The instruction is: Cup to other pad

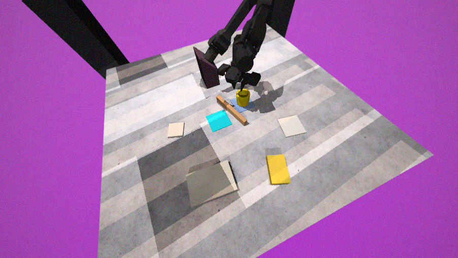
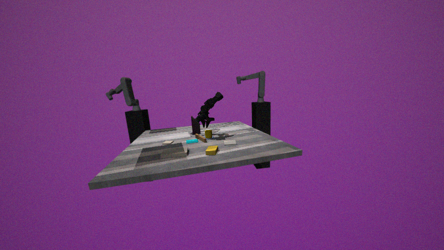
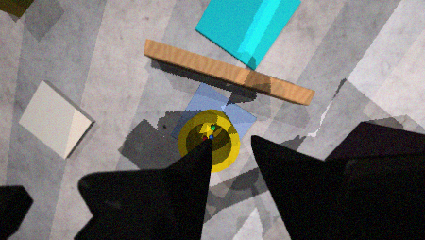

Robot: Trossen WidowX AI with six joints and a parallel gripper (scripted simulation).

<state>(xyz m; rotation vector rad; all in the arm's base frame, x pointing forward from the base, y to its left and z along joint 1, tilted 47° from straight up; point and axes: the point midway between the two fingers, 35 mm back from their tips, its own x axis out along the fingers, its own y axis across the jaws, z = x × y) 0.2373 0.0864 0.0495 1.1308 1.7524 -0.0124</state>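
Right now the cup is 7 cm below my gripper tip and 3 cm to the left of it. Also, from my gripper tip: red marble: 9 cm below, 4 cm to the left; brown wooden bar: 9 cm below, 5 cm to the right, 4 cm ahead; pale blue pad: 11 cm below, 2 cm to the left, 1 cm ahead.
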